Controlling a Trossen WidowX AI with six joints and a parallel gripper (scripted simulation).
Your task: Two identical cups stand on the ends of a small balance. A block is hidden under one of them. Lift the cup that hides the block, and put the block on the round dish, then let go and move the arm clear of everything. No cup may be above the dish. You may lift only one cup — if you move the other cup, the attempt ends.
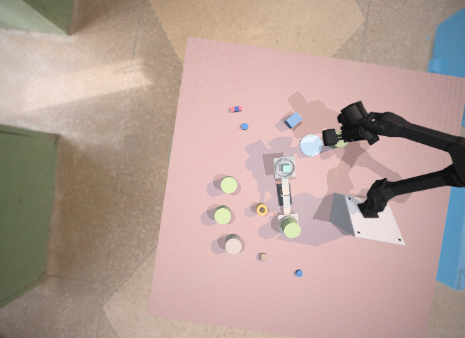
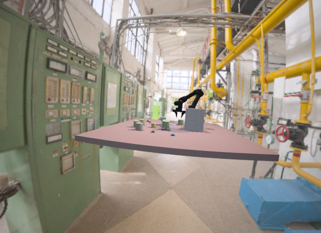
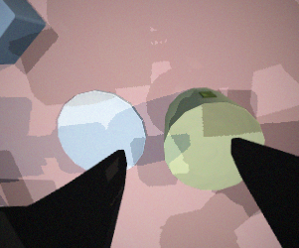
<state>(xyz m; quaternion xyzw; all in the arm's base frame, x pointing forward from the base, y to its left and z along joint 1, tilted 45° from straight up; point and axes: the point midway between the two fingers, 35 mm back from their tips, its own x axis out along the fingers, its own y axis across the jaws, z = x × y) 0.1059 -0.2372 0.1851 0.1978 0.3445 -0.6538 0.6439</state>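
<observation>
Right now the pale round dish is 8 cm below my gripper tip, 8 cm ahead of it and 3 cm to the left of it. From my gripper tip the other things lie so: balance beam: 26 cm to the left, 19 cm ahead, 5 cm below; blue block: 17 cm ahead, 7 cm to the right, 7 cm below.
</observation>
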